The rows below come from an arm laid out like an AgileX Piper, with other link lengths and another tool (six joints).
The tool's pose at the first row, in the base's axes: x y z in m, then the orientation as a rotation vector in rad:
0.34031 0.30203 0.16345 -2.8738 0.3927 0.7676
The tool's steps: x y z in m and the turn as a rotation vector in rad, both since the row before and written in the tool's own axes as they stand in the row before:
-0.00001 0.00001 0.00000 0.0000 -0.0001 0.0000
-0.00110 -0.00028 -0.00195 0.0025 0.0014 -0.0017
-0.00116 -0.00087 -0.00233 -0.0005 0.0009 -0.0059
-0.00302 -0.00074 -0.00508 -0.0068 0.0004 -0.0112
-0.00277 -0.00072 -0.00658 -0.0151 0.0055 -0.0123
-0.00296 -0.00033 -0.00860 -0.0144 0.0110 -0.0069
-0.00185 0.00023 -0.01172 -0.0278 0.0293 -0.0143
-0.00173 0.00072 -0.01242 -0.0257 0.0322 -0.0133
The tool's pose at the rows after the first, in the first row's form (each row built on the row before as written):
0.34030 0.30202 0.16345 -2.8738 0.3927 0.7677
0.34038 0.30213 0.16570 -2.8721 0.3911 0.7644
0.34075 0.30273 0.16835 -2.8729 0.3824 0.7624
0.34080 0.30303 0.17430 -2.8791 0.3642 0.7627
0.34174 0.30297 0.18141 -2.8953 0.3425 0.7589
0.34333 0.30228 0.19034 -2.9136 0.3294 0.7477
0.34711 0.30046 0.20144 -2.9523 0.3031 0.7139
0.35095 0.29841 0.21322 -2.9897 0.2785 0.6743

